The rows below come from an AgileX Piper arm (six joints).
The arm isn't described. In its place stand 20 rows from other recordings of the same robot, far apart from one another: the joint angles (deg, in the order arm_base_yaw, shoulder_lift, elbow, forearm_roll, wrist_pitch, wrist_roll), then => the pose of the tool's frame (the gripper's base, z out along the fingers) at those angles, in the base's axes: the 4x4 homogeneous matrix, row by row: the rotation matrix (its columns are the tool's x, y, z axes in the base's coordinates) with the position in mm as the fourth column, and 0 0 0 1 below.
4.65 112.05 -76.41 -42.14 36.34 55.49 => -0.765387, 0.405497, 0.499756, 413.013; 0.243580, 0.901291, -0.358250, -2.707; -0.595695, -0.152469, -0.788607, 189.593; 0, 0, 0, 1
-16.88 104.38 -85.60 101.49 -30.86 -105.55 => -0.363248, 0.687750, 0.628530, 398.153; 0.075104, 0.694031, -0.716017, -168.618; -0.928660, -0.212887, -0.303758, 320.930; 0, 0, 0, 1
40.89 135.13 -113.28 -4.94 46.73 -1.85 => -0.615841, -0.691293, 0.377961, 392.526; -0.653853, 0.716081, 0.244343, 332.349; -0.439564, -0.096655, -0.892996, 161.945; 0, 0, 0, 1
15.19 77.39 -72.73 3.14 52.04 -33.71 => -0.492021, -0.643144, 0.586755, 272.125; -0.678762, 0.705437, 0.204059, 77.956; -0.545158, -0.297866, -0.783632, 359.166; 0, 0, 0, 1
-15.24 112.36 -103.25 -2.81 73.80 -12.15 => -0.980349, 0.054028, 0.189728, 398.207; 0.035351, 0.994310, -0.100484, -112.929; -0.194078, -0.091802, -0.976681, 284.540; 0, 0, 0, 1
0.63 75.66 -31.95 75.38 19.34 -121.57 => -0.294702, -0.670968, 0.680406, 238.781; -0.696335, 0.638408, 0.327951, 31.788; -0.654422, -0.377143, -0.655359, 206.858; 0, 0, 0, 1
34.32 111.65 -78.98 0.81 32.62 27.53 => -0.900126, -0.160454, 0.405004, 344.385; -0.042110, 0.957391, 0.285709, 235.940; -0.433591, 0.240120, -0.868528, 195.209; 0, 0, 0, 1
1.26 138.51 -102.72 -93.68 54.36 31.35 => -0.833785, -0.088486, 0.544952, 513.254; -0.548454, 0.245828, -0.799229, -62.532; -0.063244, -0.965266, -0.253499, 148.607; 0, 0, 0, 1
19.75 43.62 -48.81 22.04 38.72 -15.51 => -0.437220, -0.511215, 0.739931, 128.614; -0.120587, 0.848630, 0.515060, 68.872; -0.891234, 0.135969, -0.432683, 372.386; 0, 0, 0, 1
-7.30 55.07 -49.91 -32.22 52.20 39.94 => -0.565832, 0.612016, 0.552513, 170.075; 0.367448, 0.787053, -0.495509, -60.438; -0.738116, -0.077355, -0.670224, 336.916; 0, 0, 0, 1
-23.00 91.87 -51.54 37.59 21.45 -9.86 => -0.547445, 0.548718, 0.631833, 301.510; 0.692645, 0.720815, -0.025860, -105.931; -0.469624, 0.423479, -0.774673, 206.413; 0, 0, 0, 1
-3.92 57.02 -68.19 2.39 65.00 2.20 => -0.747207, 0.085467, 0.659073, 173.093; 0.107298, 0.994200, -0.007279, -8.414; -0.655873, 0.065278, -0.752044, 403.411; 0, 0, 0, 1
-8.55 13.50 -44.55 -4.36 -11.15 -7.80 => 0.680075, 0.287436, 0.674447, -13.562; -0.313817, 0.945532, -0.086532, 3.392; -0.662584, -0.152804, 0.733235, 458.526; 0, 0, 0, 1
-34.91 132.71 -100.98 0.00 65.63 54.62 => -0.007799, 0.999398, -0.033820, 369.030; 0.999684, 0.008600, 0.023602, -257.535; 0.023878, -0.033625, -0.999149, 120.228; 0, 0, 0, 1
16.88 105.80 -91.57 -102.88 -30.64 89.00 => -0.071779, -0.755724, 0.650944, 408.585; -0.269989, 0.642985, 0.716712, 171.228; -0.960184, -0.124303, -0.250190, 342.914; 0, 0, 0, 1
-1.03 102.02 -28.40 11.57 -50.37 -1.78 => -0.305010, 0.194968, 0.932178, 293.244; 0.102933, 0.979835, -0.171255, -19.331; -0.946770, 0.043717, -0.318928, 136.659; 0, 0, 0, 1
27.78 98.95 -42.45 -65.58 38.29 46.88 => -0.760020, -0.392707, 0.517833, 273.059; -0.611429, 0.702133, -0.364917, 85.814; -0.220282, -0.593962, -0.773747, 142.980; 0, 0, 0, 1
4.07 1.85 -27.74 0.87 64.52 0.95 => -0.554202, -0.069563, 0.829471, -1.427; -0.016267, 0.997217, 0.072762, 1.149; -0.832224, 0.026832, -0.553791, 267.904; 0, 0, 0, 1
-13.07 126.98 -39.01 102.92 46.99 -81.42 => -0.850331, 0.341350, 0.400522, 283.104; 0.526205, 0.561409, 0.638693, 0.859; -0.006838, 0.753857, -0.657003, 19.401; 0, 0, 0, 1
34.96 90.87 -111.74 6.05 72.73 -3.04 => -0.583485, -0.639341, 0.500787, 257.784; -0.434178, 0.766693, 0.472939, 191.410; -0.686319, 0.058522, -0.724942, 467.991; 0, 0, 0, 1
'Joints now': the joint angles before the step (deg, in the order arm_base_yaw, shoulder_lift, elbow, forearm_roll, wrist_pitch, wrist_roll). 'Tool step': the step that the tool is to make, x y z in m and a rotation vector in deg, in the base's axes. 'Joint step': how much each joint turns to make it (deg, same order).
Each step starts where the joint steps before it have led.
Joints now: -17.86 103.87 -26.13 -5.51 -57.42 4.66
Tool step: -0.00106 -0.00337 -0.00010 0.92 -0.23 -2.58
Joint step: 0.00 0.00 0.05 2.66 0.00 0.16
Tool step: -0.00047 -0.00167 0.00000 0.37 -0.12 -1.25
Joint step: 0.00 0.01 0.00 1.31 -0.01 0.00
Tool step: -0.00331 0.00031 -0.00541 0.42 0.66 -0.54
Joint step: 0.01 0.85 0.82 0.57 -0.91 0.02
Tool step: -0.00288 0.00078 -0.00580 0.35 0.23 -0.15
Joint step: -0.01 1.20 0.81 0.09 -1.69 0.22
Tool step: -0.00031 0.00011 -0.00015 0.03 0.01 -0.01
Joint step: 0.00 0.00 0.08 0.01 -0.06 0.02
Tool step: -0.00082 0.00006 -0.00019 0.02 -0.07 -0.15
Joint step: 0.00 0.00 0.20 0.16 -0.26 0.00
